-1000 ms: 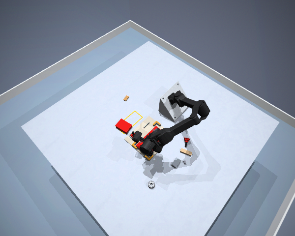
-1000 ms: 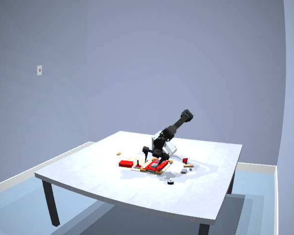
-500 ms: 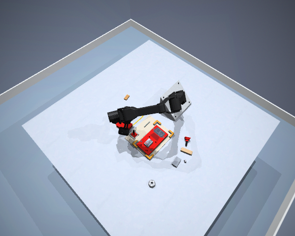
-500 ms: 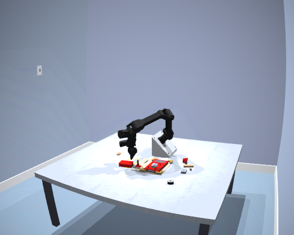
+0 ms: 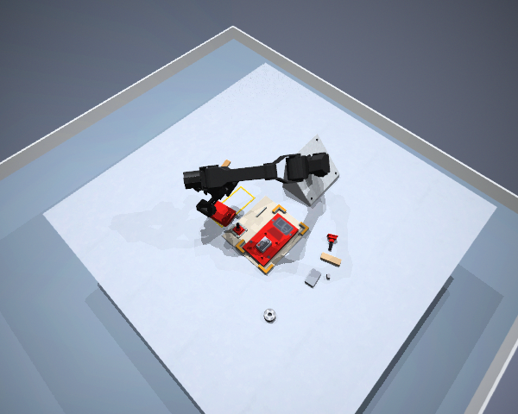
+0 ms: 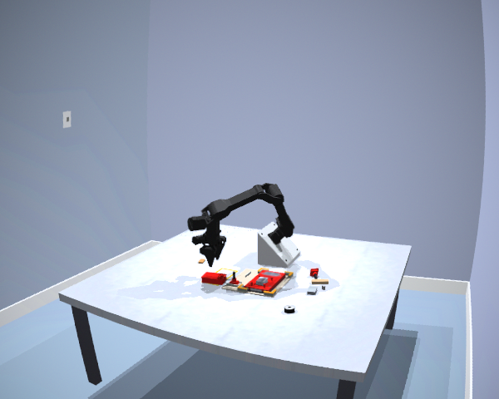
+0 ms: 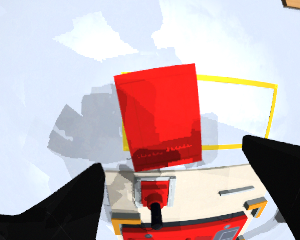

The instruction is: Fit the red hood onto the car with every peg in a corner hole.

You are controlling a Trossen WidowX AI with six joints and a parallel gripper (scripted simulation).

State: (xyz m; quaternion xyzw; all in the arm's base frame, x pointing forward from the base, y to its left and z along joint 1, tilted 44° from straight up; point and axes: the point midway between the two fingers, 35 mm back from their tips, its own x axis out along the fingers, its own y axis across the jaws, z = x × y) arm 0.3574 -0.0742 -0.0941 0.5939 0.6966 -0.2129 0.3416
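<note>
My gripper tip is now 70 mm above the red hood. From my gripper tip the other things lie so: grey engine block 220 mm to the left, 60 mm below, 20 mm behind.
</note>
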